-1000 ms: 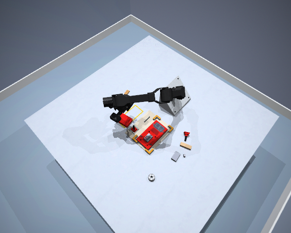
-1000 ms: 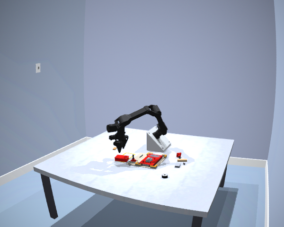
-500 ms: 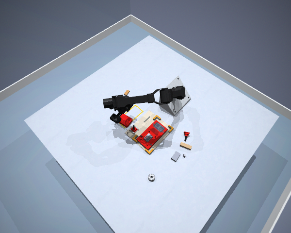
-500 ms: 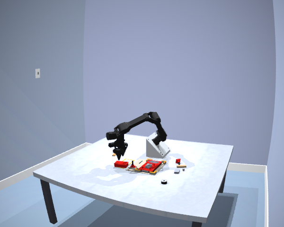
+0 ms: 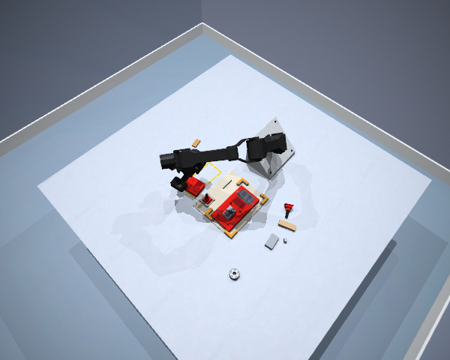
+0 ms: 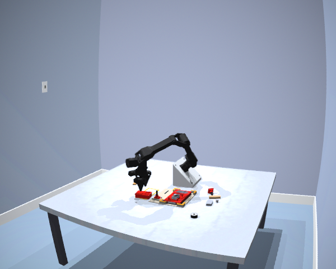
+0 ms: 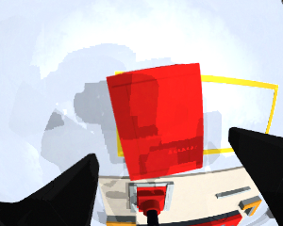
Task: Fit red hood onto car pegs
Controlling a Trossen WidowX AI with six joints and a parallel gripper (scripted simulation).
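The red hood is 40 mm below my gripper tip. Round my gripper tip: grey engine block: 20 mm behind, 220 mm to the left, 30 mm below.
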